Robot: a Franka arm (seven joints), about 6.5 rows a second.
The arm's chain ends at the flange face. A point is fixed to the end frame.
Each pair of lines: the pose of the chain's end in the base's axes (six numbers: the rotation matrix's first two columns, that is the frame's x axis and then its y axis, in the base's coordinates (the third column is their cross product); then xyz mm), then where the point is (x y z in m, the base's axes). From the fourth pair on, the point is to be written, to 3 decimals.
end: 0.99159 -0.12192 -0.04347 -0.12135 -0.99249 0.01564 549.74 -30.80 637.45
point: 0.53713 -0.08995 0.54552
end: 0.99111 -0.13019 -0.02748 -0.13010 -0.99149 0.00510 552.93 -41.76 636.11
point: 0.54140 -0.10003 0.54348
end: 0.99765 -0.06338 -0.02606 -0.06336 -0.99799 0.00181 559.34 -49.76 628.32
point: 0.55189 -0.10837 0.53549
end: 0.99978 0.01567 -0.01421 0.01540 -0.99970 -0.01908 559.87 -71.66 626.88
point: 0.558 -0.129 0.533
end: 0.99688 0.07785 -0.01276 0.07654 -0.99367 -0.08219 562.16 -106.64 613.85
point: 0.564 -0.158 0.516
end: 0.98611 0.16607 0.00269 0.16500 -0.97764 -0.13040 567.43 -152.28 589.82
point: 0.574 -0.198 0.490
